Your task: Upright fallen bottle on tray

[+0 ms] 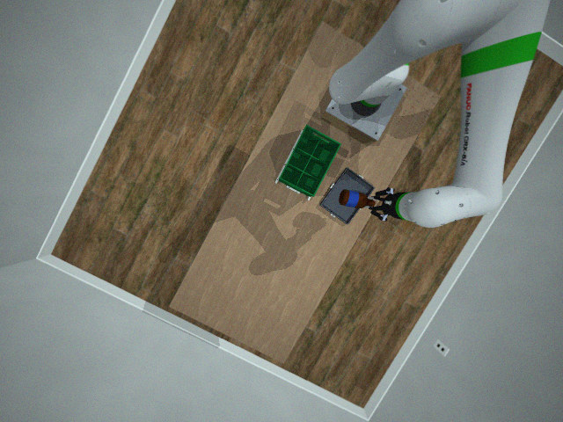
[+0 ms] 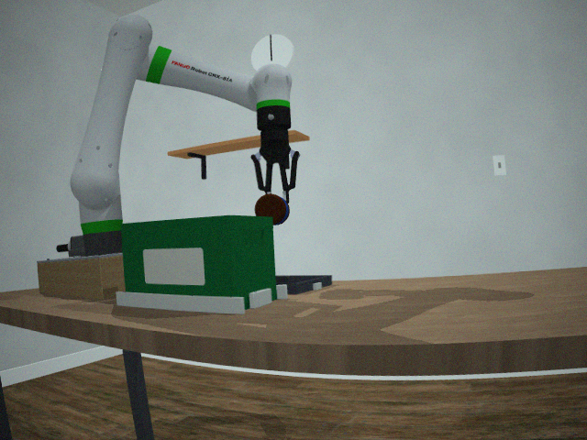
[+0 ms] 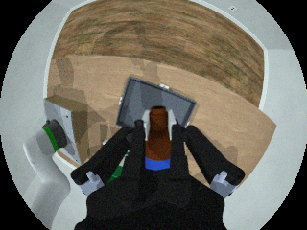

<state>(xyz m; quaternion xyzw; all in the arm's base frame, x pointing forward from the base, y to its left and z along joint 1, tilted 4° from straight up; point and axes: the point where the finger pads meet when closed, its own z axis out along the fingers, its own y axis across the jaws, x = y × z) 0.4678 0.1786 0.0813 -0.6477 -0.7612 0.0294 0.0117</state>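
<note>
Right now the bottle is 50 mm to the right of my hand, 20 mm below it and 10 mm ahead of it. Round my hand: green crate 320 mm to the right, 130 mm below, 80 mm behind; then tray 200 mm below, 50 mm to the right, 10 mm behind.
</note>
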